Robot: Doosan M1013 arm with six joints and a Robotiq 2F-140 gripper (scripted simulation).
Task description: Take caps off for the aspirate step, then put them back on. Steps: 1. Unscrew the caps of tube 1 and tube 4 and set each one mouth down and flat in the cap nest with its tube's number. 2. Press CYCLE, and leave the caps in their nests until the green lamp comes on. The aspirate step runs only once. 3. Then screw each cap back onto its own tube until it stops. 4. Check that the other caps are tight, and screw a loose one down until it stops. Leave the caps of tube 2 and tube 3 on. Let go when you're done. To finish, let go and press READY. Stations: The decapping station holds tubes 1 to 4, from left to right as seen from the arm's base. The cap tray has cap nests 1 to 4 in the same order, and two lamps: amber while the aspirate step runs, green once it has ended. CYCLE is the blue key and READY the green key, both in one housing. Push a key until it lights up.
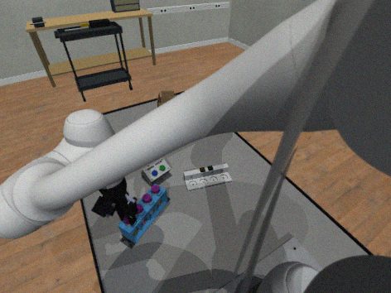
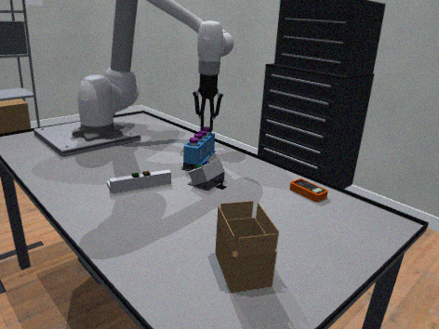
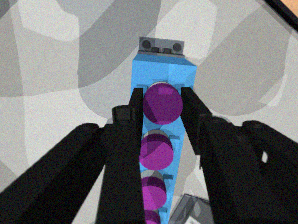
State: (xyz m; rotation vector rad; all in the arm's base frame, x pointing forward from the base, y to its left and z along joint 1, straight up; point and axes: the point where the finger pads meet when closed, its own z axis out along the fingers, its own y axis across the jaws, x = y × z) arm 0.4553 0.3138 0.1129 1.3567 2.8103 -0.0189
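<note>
Right now my hand is 30 mm above the purple cap. Also, from my hand: grey key housing (230 mm ahead, 190 mm to the right, 90 mm below); then green ready key (220 mm ahead, 210 mm to the right, 80 mm below); then blue cycle key (210 mm ahead, 170 mm to the right, 80 mm below).
</note>
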